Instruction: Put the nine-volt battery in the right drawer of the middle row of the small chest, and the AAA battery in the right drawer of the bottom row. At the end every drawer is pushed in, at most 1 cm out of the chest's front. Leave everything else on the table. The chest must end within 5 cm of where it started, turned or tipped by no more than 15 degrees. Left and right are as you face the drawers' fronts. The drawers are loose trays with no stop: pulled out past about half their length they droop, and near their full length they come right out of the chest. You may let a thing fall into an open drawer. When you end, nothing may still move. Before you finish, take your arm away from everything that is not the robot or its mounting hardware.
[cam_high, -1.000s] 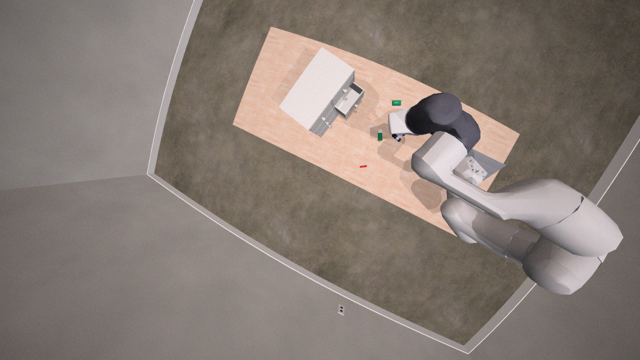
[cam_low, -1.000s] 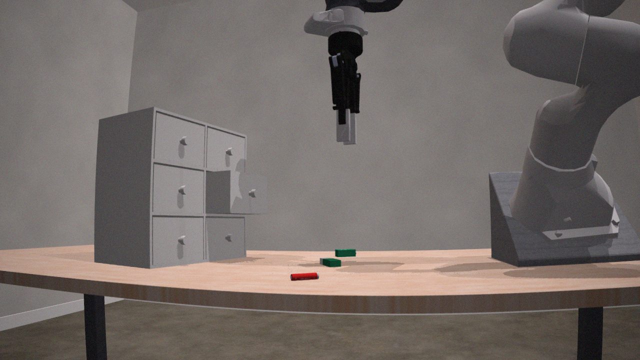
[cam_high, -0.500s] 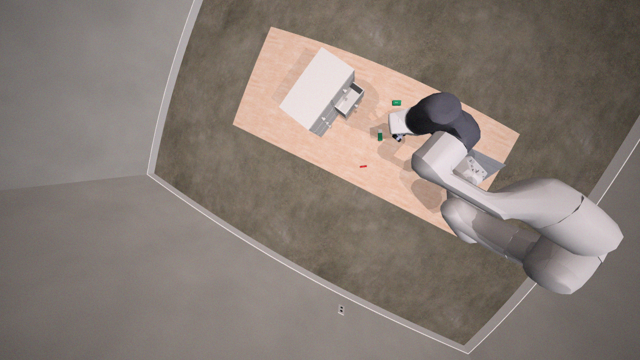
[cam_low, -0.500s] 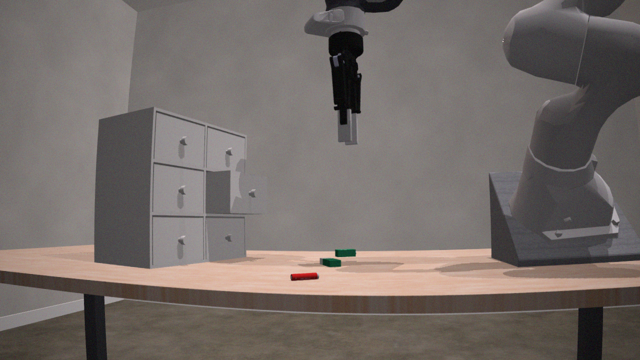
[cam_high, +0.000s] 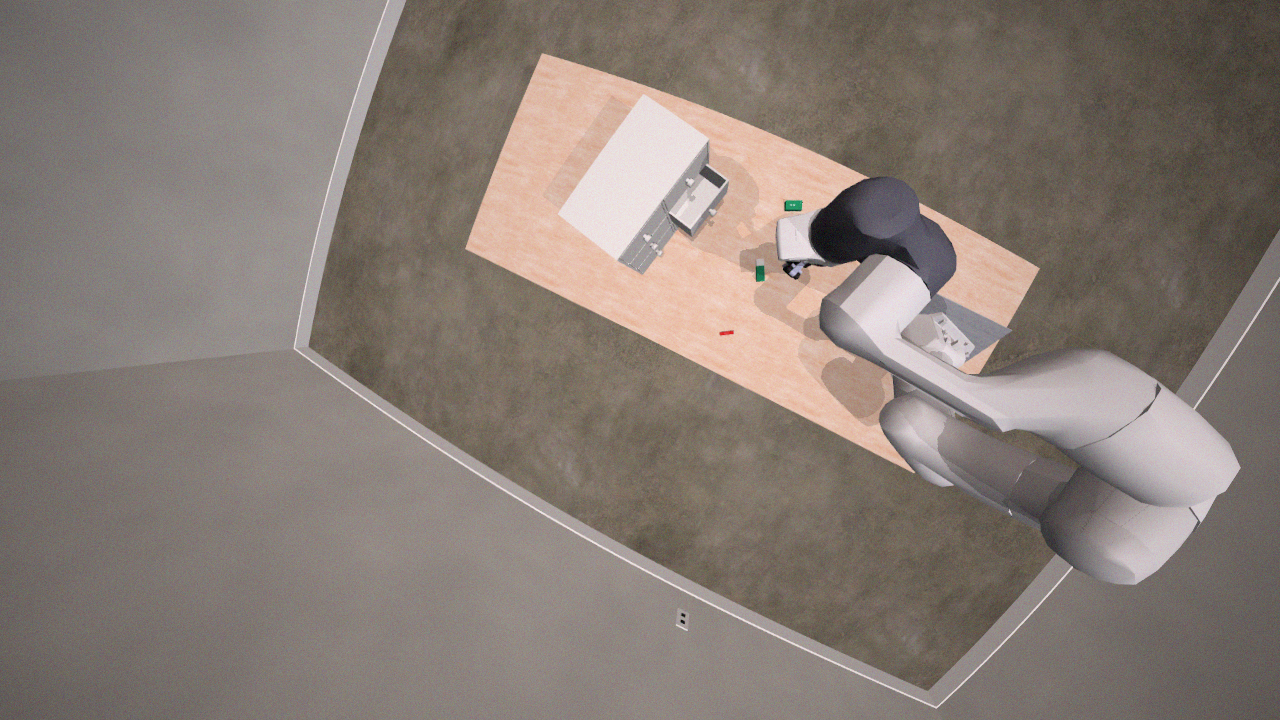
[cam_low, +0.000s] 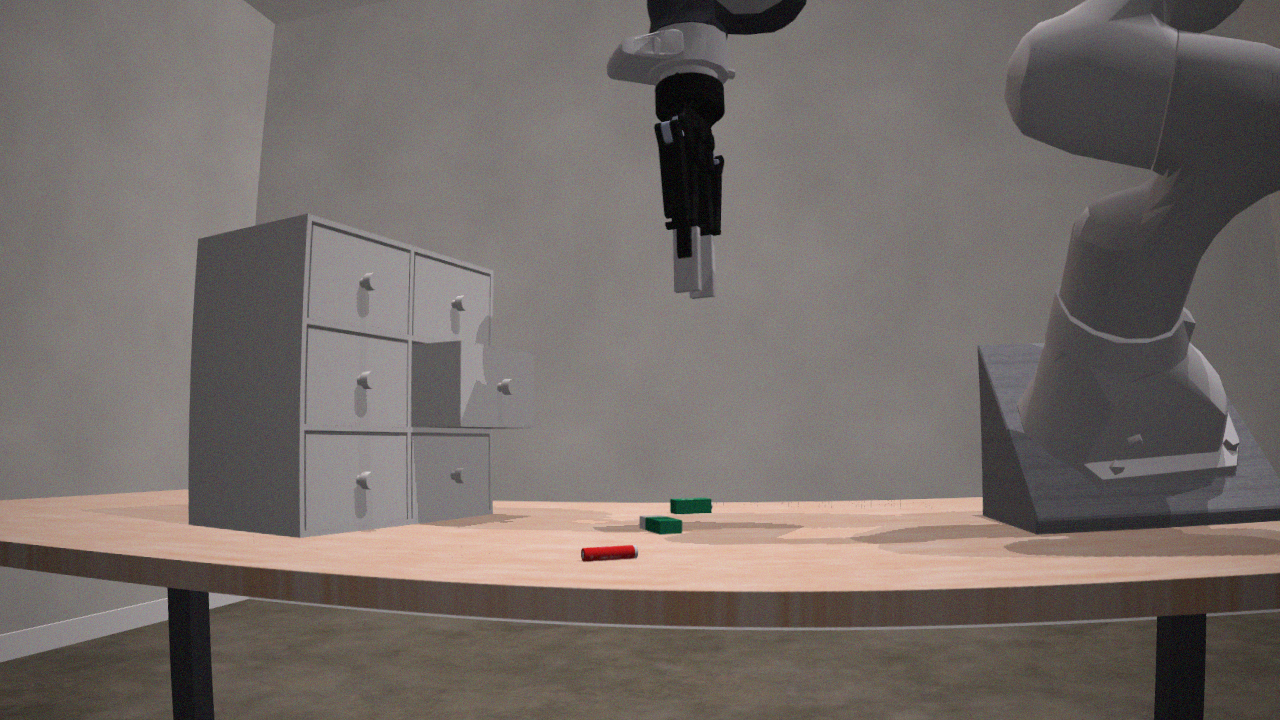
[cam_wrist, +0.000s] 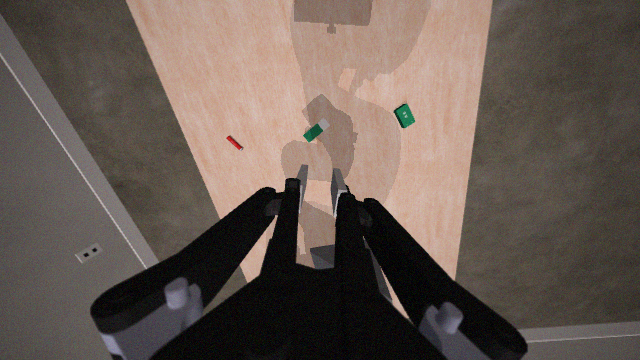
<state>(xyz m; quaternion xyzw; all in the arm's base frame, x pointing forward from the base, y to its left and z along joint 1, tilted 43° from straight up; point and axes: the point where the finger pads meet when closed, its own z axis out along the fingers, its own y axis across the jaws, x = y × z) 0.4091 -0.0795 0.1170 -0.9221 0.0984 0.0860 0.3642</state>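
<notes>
Right now the green nine-volt battery is 26 cm below my hand, 20 cm to the right of it and 3 cm ahead of it. Also, from my hand: red AAA battery 27 cm below, 22 cm to the left, 3 cm ahead.
</notes>
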